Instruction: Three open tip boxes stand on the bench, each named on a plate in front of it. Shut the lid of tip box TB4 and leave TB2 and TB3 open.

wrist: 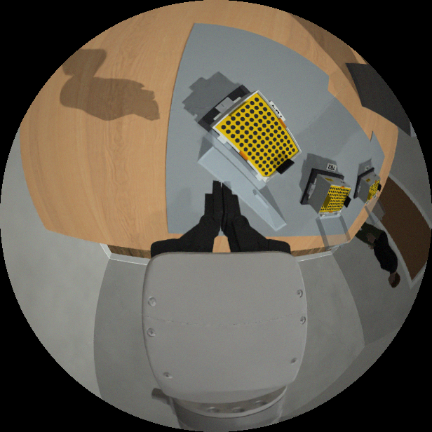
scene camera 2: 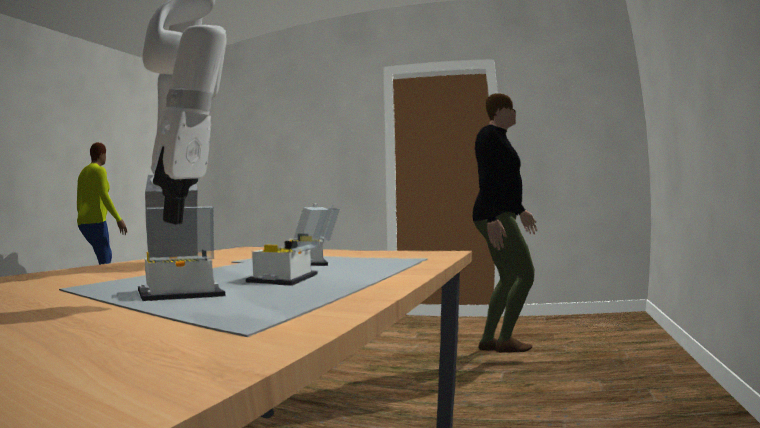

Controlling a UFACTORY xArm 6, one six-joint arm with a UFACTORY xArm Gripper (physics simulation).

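Frame: origin at the arm's base, x back, y right, z up, level; metres.
Where they show: gripper, fingertip midpoint: (scene camera 2: pixel 172 222).
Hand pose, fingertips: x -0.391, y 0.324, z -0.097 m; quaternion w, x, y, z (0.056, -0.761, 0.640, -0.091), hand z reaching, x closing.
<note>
Things, the pixels of their centre, and the offset from my fingertips. Level surfaces: height alone.
- Tip box TB4, body centre: (scene camera 2: pixel 176 274) dx +0.073, dy -0.064, dz -0.094 m
- TB2, body centre: (scene camera 2: pixel 277 262) dx +0.021, dy -0.321, dz -0.094 m
- TB3, body centre: (scene camera 2: pixel 300 250) dx +0.131, dy -0.587, dz -0.094 m
- grey mat, surface height: dz -0.127 m
- wooden bench, surface height: dz -0.130 m
Tip box TB4 (scene camera 2: pixel 180 277) (wrist: pixel 257 135) is the nearest white box in the scene view, with a yellow tip rack. Its clear lid (scene camera 2: pixel 205 231) (wrist: pixel 217 164) stands open, about upright. My gripper (scene camera 2: pixel 172 221) (wrist: pixel 219 191) is shut and empty, fingers pointing down. In the wrist view its tips are beside the lid, on the side away from the rack; contact cannot be told. In the scene view they overlap the lid's upper part. TB2 (scene camera 2: pixel 281 264) (wrist: pixel 336 199) is open, its clear lid (wrist: pixel 332 231) raised. TB3 (scene camera 2: pixel 318 252) (wrist: pixel 370 187) is farthest and open; its plate is unreadable.
The boxes stand in a row on a grey mat (scene camera 2: pixel 249 313) (wrist: pixel 195 215) on the wooden bench (scene camera 2: pixel 132 361) (wrist: pixel 120 165). A person in black (scene camera 2: pixel 498 170) (wrist: pixel 384 250) stands beyond the bench near the door. A person in yellow (scene camera 2: pixel 93 194) stands behind it at left.
</note>
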